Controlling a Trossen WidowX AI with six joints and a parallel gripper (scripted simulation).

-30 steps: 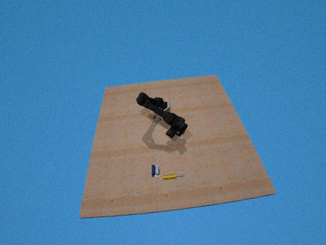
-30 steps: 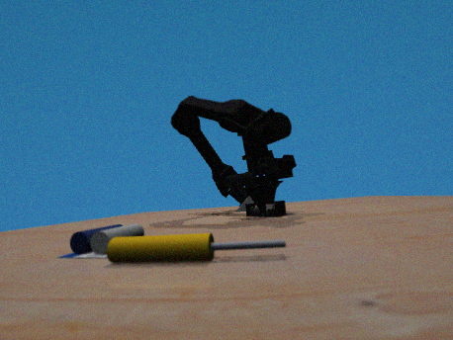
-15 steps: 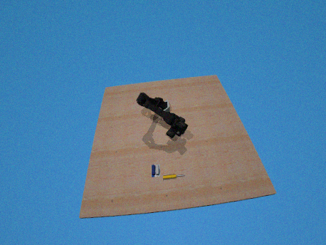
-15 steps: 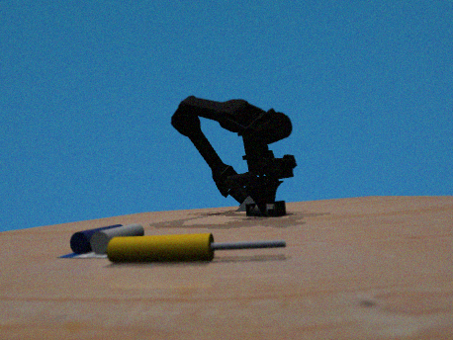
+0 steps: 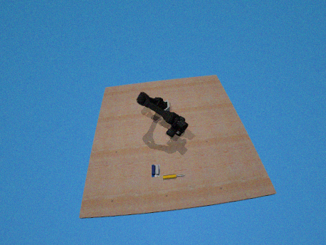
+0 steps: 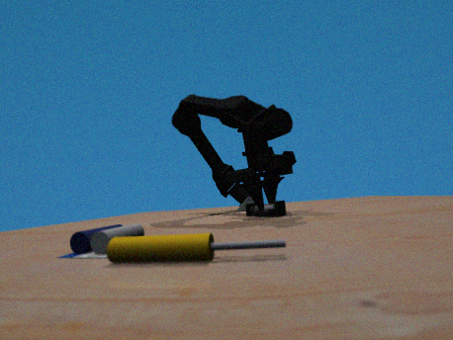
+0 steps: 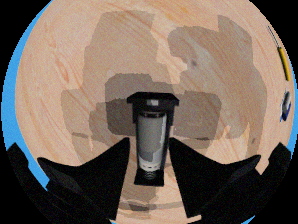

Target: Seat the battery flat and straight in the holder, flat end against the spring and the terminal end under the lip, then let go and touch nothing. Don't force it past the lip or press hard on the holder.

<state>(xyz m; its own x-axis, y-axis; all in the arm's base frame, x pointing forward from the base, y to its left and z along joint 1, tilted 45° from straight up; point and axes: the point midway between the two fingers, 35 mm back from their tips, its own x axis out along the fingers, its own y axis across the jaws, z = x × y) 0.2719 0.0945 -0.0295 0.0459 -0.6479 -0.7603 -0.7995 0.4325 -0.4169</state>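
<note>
My gripper tip is now right at the battery. The rest, counted from my gripper tip: yellow-handled screwdriver: 37 cm ahead, 3 cm to the right, 1 cm below.
</note>
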